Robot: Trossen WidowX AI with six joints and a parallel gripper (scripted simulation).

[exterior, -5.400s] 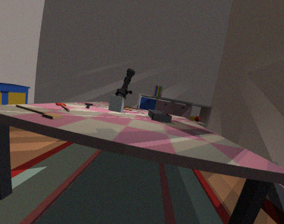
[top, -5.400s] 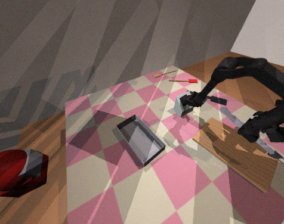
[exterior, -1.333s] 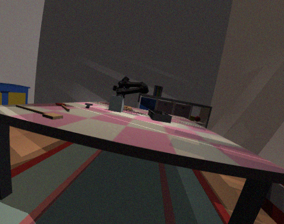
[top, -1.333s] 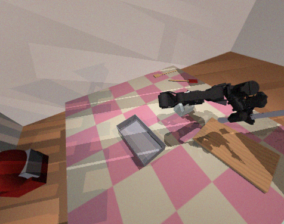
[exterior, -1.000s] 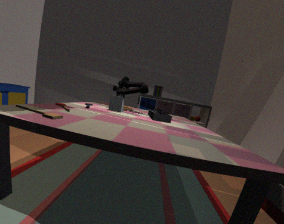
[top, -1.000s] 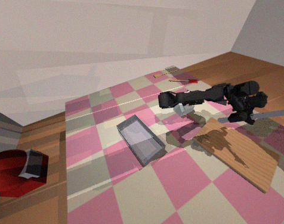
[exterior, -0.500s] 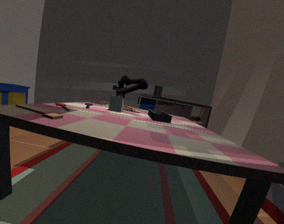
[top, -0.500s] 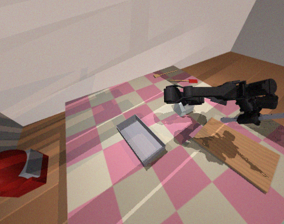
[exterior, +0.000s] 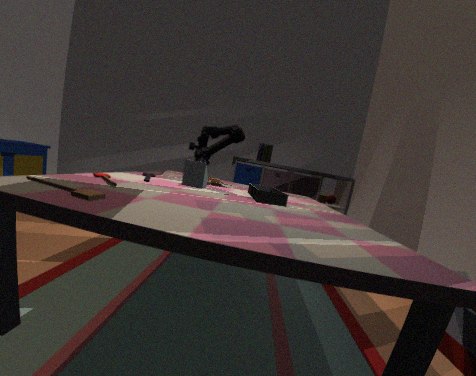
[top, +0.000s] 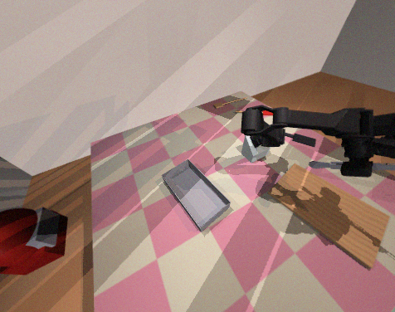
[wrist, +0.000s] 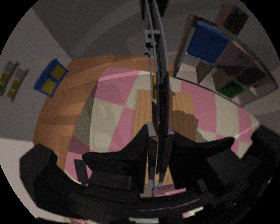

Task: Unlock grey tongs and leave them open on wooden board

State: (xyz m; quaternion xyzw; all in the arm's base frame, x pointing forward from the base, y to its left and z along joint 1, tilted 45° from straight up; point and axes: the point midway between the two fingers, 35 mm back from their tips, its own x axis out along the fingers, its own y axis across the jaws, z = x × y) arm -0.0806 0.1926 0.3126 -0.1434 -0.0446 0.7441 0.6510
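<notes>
My gripper tip is now 16 cm above the wooden board, 7 cm short of it and 1 cm to the left of it. Round my gripper tip: black piece (35 cm to the right, 21 cm behind, 17 cm below); roasting tin (48 cm ahead, 36 cm to the right, 14 cm below); red spatula (64 cm to the right, 26 cm behind, 16 cm below).
</notes>
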